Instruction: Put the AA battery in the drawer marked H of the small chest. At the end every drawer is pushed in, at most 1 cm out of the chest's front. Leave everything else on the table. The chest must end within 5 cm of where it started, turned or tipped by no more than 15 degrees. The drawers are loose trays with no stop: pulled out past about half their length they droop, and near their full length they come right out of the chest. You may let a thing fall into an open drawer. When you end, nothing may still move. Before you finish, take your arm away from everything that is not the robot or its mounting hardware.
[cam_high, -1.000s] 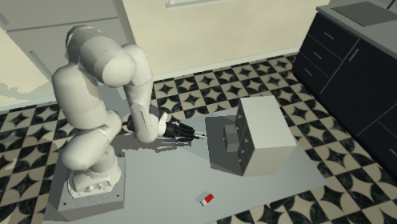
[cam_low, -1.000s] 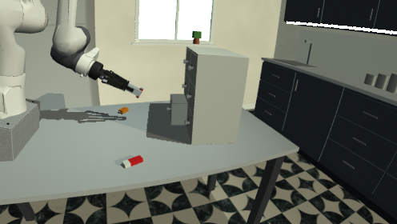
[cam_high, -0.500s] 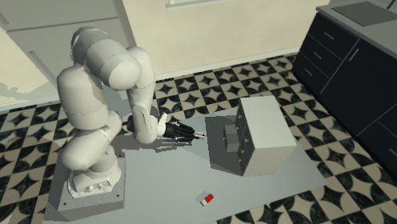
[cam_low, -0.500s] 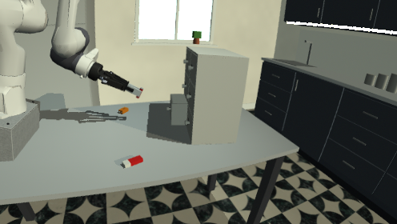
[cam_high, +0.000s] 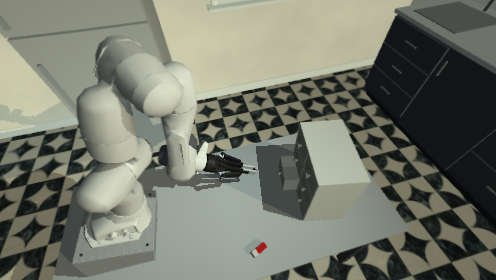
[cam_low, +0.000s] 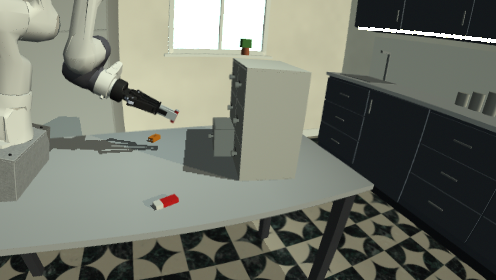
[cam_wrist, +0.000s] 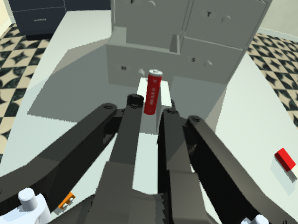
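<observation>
The AA battery lies 20 mm ahead of my hand, 10 mm to the right of it and 10 mm below it. From my hand the other things lie so: drawer marked H: 230 mm ahead, 120 mm below, 70 mm to the right; then red-and-white block: 290 mm to the right, 150 mm below, 100 mm behind; then orange piece: 140 mm below, 130 mm to the left, 30 mm behind.
</observation>
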